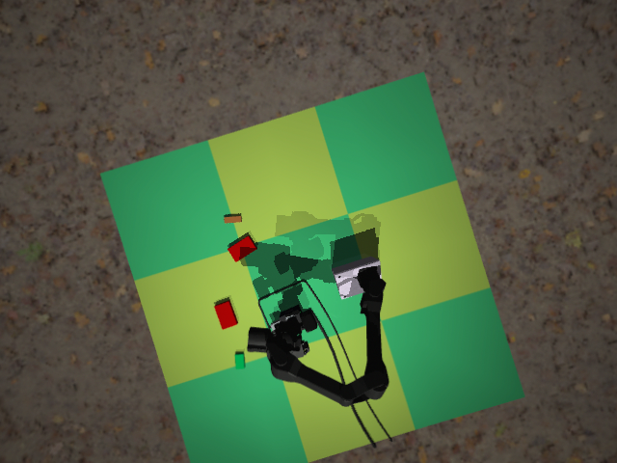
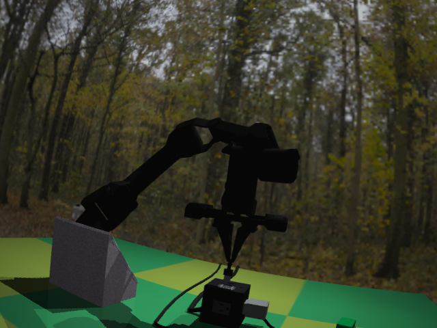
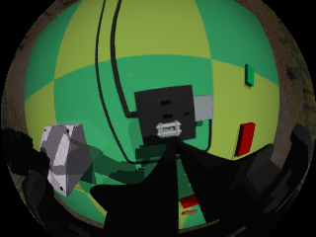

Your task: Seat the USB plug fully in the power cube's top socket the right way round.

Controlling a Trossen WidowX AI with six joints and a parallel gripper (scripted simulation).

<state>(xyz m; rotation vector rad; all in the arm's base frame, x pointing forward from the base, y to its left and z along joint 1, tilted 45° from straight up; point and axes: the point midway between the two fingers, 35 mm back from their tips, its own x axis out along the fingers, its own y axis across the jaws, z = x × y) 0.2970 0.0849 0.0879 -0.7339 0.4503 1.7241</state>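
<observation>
Right now the dark USB plug is 20 mm below my gripper tip. From my gripper tip the other things lie so: green block: 230 mm ahead, 150 mm to the left, 120 mm below; brown block: 390 mm to the right, 160 mm ahead, 120 mm below; light USB socket: 60 mm below.
</observation>
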